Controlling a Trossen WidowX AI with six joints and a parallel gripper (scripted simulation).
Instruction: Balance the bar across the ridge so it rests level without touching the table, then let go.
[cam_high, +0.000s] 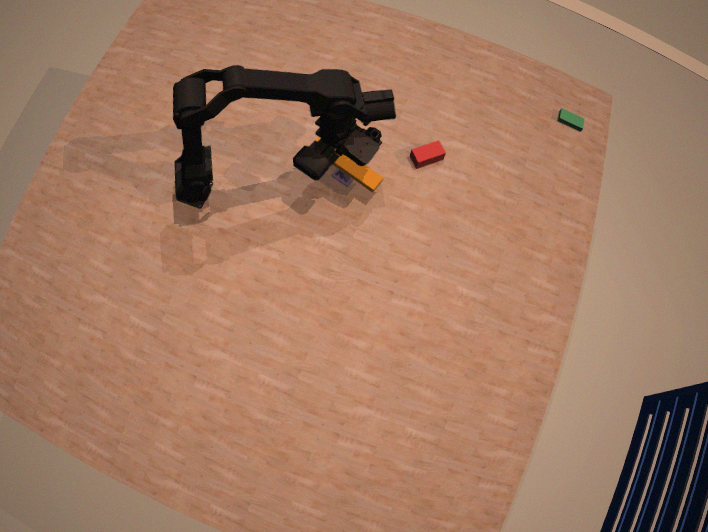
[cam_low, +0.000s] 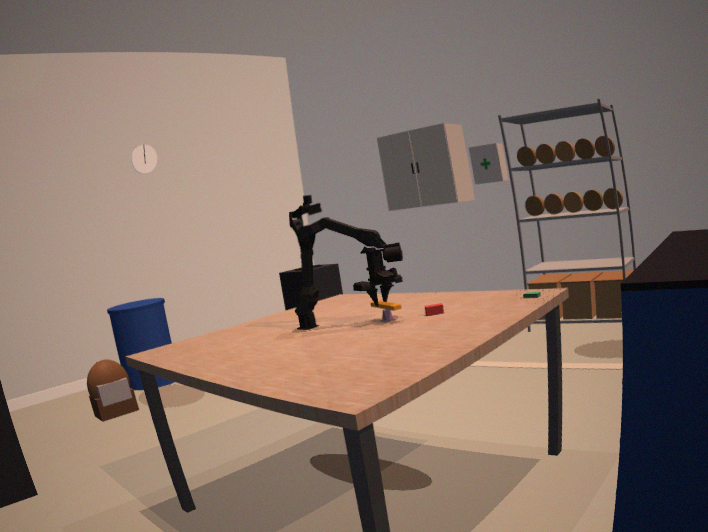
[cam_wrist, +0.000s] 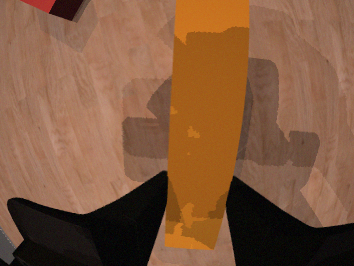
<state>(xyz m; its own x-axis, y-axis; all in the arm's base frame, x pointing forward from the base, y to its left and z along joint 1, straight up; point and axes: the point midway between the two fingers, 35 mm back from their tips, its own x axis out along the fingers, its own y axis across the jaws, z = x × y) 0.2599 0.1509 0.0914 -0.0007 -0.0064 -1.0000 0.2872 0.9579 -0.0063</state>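
The orange bar lies 3 cm ahead of my gripper tip and 1 cm to the right of it. From my gripper tip the other things lie so: red block: 17 cm ahead, 9 cm to the left, 4 cm below; green block: 48 cm ahead, 35 cm to the left, 5 cm below.
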